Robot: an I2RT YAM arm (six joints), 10 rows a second.
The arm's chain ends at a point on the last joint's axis. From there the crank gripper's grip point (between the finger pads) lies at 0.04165 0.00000 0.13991 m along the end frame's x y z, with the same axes.
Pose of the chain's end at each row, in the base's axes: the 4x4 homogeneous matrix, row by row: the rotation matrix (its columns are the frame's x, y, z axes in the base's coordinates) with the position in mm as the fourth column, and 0 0 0 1 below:
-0.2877, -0.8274, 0.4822, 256.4; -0.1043, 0.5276, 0.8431, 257.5; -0.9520, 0.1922, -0.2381, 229.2; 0, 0, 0, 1
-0.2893, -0.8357, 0.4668, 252.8; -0.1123, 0.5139, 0.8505, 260.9; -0.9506, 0.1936, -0.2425, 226.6; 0, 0, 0, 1
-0.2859, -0.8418, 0.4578, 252.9; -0.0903, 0.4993, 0.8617, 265.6; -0.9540, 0.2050, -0.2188, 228.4; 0, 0, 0, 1
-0.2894, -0.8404, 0.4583, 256.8; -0.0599, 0.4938, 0.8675, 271.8; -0.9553, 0.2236, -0.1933, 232.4; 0, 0, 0, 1
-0.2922, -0.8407, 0.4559, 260.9; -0.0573, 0.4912, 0.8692, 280.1; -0.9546, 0.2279, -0.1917, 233.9; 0, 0, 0, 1
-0.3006, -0.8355, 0.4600, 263.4; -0.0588, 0.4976, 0.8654, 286.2; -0.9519, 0.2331, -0.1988, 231.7; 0, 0, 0, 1
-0.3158, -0.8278, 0.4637, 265.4; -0.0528, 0.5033, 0.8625, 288.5; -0.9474, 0.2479, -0.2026, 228.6; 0, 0, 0, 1
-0.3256, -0.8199, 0.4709, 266.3; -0.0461, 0.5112, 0.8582, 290.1; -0.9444, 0.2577, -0.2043, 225.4; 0, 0, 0, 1
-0.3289, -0.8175, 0.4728, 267.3; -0.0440, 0.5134, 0.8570, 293.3; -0.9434, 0.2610, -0.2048, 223.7; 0, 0, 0, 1
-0.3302, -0.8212, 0.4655, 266.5; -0.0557, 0.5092, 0.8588, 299.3; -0.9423, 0.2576, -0.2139, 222.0; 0, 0, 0, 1
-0.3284, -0.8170, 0.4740, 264.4; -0.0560, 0.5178, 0.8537, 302.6; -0.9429, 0.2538, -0.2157, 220.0; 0, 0, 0, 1
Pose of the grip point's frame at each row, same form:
-0.2877, -0.8274, 0.4822, 311.9; -0.1043, 0.5276, 0.8431, 371.1; -0.9520, 0.1922, -0.2381, 156.2; 0, 0, 0, 1
-0.2893, -0.8357, 0.4668, 306.1; -0.1123, 0.5139, 0.8505, 375.2; -0.9506, 0.1936, -0.2425, 153.1; 0, 0, 0, 1
-0.2859, -0.8418, 0.4578, 305.0; -0.0903, 0.4993, 0.8617, 382.4; -0.9540, 0.2050, -0.2188, 158.1; 0, 0, 0, 1
-0.2894, -0.8404, 0.4583, 308.9; -0.0599, 0.4938, 0.8675, 390.7; -0.9553, 0.2236, -0.1933, 165.6; 0, 0, 0, 1
-0.2922, -0.8407, 0.4559, 312.5; -0.0573, 0.4912, 0.8692, 399.3; -0.9546, 0.2279, -0.1917, 167.3; 0, 0, 0, 1
-0.3006, -0.8355, 0.4600, 315.2; -0.0588, 0.4976, 0.8654, 404.8; -0.9519, 0.2331, -0.1988, 164.2; 0, 0, 0, 1
-0.3158, -0.8278, 0.4637, 317.1; -0.0528, 0.5033, 0.8625, 407.0; -0.9474, 0.2479, -0.2026, 160.8; 0, 0, 0, 1
-0.3256, -0.8199, 0.4709, 318.6; -0.0461, 0.5112, 0.8582, 408.3; -0.9444, 0.2577, -0.2043, 157.5; 0, 0, 0, 1
-0.3289, -0.8175, 0.4728, 319.8; -0.0440, 0.5134, 0.8570, 411.4; -0.9434, 0.2610, -0.2048, 155.8; 0, 0, 0, 1
-0.3302, -0.8212, 0.4655, 317.9; -0.0557, 0.5092, 0.8588, 417.1; -0.9423, 0.2576, -0.2139, 152.8; 0, 0, 0, 1
-0.3284, -0.8170, 0.4740, 317.0; -0.0560, 0.5178, 0.8537, 419.7; -0.9429, 0.2538, -0.2157, 150.5; 0, 0, 0, 1

